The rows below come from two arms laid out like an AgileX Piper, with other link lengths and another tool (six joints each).
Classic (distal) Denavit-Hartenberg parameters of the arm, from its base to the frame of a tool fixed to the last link. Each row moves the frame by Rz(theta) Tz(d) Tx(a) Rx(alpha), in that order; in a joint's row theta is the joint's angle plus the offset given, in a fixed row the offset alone. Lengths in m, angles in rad.
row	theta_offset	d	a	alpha
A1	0	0.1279	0	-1.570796
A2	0.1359	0	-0.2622	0
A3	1.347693	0	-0.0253	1.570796
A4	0	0.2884	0	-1.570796
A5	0	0	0	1.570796
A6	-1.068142	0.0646	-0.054	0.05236
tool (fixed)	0	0.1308	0	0
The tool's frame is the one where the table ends.
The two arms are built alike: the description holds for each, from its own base.
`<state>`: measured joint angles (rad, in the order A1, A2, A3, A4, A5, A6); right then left.
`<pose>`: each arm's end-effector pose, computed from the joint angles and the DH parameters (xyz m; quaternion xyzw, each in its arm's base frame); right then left.
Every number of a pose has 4 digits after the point. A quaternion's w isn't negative.
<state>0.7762 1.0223 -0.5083 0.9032 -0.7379 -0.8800 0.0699 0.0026 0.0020 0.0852 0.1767 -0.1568</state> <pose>0.2978 0.2046 0.3142 -0.4127 0.5191 -0.3425 0.6655 0.2180 0.0645 0.2235 -0.4096 0.5960 -0.3546 0.5928</pose>
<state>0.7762 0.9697 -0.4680 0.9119 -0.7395 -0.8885 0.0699 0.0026 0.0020 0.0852 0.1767 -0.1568</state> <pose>0.2899 0.1955 0.3134 -0.4081 0.5193 -0.3439 0.6675 0.2180 0.0645 0.2235 -0.4096 0.5960 -0.3546 0.5928</pose>
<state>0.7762 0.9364 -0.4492 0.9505 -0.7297 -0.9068 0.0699 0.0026 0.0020 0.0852 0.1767 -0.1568</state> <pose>0.2869 0.1886 0.3116 -0.4033 0.5296 -0.3394 0.6646 0.2180 0.0645 0.2235 -0.4096 0.5960 -0.3546 0.5928</pose>
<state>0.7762 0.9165 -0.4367 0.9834 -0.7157 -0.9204 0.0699 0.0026 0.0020 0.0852 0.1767 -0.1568</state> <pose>0.2852 0.1849 0.3080 -0.4026 0.5394 -0.3329 0.6604 0.2180 0.0645 0.2235 -0.4096 0.5960 -0.3546 0.5928</pose>
